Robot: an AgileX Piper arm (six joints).
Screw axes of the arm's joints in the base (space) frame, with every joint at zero. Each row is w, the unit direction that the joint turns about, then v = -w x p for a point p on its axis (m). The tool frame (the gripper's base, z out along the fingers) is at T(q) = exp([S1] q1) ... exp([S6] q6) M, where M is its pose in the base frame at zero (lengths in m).
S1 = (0, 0, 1, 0, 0, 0)
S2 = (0, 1, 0, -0.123, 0, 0)
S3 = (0, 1, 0, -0.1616, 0, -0.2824)
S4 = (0.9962, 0, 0.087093, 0, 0.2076, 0)
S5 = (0, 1, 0, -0.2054, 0, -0.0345)
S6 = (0.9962, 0, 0.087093, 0, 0.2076, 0)
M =
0.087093 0 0.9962 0.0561
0 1 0 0
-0.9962 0 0.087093 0.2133
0 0 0 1
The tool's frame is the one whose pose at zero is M.
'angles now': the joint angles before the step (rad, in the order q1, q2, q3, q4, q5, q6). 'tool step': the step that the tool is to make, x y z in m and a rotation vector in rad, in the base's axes. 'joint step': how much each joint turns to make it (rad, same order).
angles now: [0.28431 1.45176 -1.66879 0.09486 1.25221 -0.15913]
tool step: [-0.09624 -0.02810 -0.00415 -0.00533 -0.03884 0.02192]
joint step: [-0.00001 -0.35136 0.30883 0.00001 0.00917 -0.02644]
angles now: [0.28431 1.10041 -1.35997 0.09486 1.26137 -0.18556]
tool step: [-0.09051 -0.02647 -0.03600 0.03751 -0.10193 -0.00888]
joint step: [-0.00007 -0.38937 0.33070 0.00154 -0.05050 0.00648]
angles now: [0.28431 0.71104 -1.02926 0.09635 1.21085 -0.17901]
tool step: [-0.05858 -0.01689 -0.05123 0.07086 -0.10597 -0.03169]
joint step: [0.00008 -0.33725 0.26908 0.00493 -0.05763 0.04271]
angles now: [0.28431 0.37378 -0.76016 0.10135 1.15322 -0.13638]
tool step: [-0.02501 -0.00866 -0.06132 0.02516 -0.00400 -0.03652]
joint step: [0.00002 -0.24348 0.23496 -0.01543 -0.00639 0.04670]
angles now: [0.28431 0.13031 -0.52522 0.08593 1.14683 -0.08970]
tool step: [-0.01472 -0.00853 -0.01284 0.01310 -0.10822 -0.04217]
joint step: [-0.00003 -0.14626 0.04807 -0.04888 -0.01104 0.02935]
